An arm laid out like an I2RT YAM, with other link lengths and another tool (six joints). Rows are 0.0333 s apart.
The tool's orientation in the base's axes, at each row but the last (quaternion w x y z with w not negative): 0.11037 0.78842 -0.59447 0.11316; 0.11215 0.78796 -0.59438 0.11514; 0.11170 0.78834 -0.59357 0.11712; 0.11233 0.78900 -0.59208 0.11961; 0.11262 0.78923 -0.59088 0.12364; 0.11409 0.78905 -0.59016 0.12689; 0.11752 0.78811 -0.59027 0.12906
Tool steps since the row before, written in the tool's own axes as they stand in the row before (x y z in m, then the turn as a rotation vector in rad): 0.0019 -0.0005 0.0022 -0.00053 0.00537 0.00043; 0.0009 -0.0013 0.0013 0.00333 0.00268 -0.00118; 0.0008 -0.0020 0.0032 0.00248 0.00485 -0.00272; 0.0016 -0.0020 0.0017 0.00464 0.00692 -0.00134; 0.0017 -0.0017 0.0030 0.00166 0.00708 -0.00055; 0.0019 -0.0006 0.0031 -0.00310 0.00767 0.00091; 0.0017 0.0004 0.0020 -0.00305 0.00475 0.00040
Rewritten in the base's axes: 0.0011 -0.0023 -0.0015 -0.00529 -0.00109 -0.00036; 0.0016 -0.0009 -0.0010 -0.00175 -0.00338 0.00227; 0.0023 -0.0012 -0.0029 -0.00414 -0.00271 0.00354; 0.0024 -0.0014 -0.0012 -0.00547 -0.00568 0.00301; 0.0023 -0.0020 -0.0023 -0.00638 -0.00328 0.00129; 0.0013 -0.0026 -0.0023 -0.00815 0.00037 -0.00166; 0.0002 -0.0023 -0.0013 -0.00536 0.00130 -0.00126
